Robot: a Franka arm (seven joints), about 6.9 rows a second.
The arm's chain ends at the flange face. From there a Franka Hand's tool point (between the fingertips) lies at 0.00 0.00 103.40 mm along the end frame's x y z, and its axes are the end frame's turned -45 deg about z.
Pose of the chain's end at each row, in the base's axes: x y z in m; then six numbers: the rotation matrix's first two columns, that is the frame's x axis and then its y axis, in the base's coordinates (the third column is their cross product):
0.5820 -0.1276 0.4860 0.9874 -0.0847 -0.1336 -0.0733 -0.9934 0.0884
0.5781 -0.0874 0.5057 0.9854 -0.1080 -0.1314 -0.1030 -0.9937 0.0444
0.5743 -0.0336 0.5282 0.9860 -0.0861 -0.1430 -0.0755 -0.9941 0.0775
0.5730 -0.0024 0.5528 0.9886 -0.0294 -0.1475 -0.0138 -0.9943 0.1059
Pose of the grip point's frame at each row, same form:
0.5675 -0.1356 0.3839 0.7500 0.6425 -0.1570 0.6464 -0.7623 -0.0320
0.5641 -0.0905 0.4033 0.7696 0.6263 -0.1243 0.6240 -0.7790 -0.0615
0.5589 -0.0404 0.4262 0.7506 0.6421 -0.1559 0.6438 -0.7638 -0.0463
0.5575 -0.0130 0.4511 0.7088 0.6823 -0.1792 0.6893 -0.7239 -0.0294

